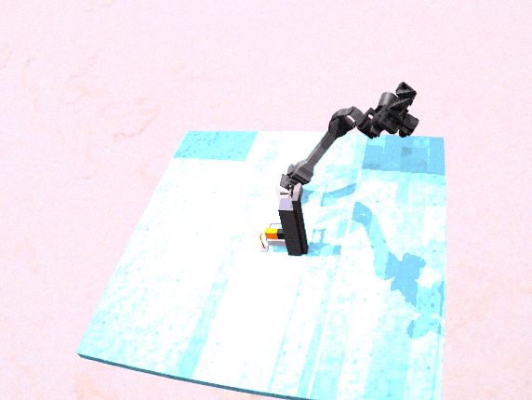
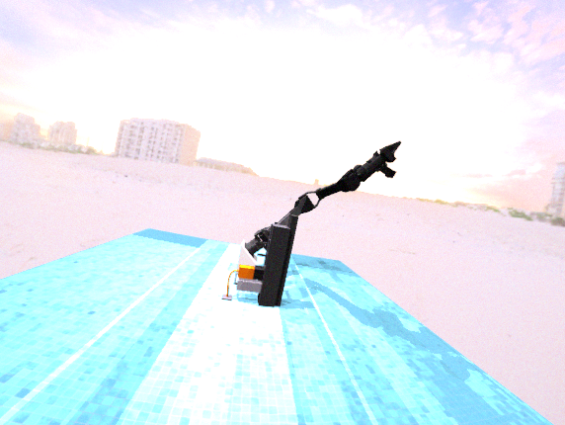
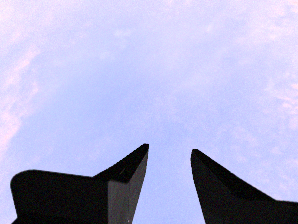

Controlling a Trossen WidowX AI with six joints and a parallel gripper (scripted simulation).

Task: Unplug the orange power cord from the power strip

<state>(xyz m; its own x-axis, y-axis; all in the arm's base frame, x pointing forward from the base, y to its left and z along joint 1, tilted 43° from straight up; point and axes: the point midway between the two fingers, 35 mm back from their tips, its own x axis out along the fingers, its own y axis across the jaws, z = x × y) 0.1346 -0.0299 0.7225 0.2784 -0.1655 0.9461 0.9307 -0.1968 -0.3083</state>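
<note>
Now: the orange plug 550 mm below my gripper tip, 480 mm to the right of it and 70 mm ahead of it.
</note>
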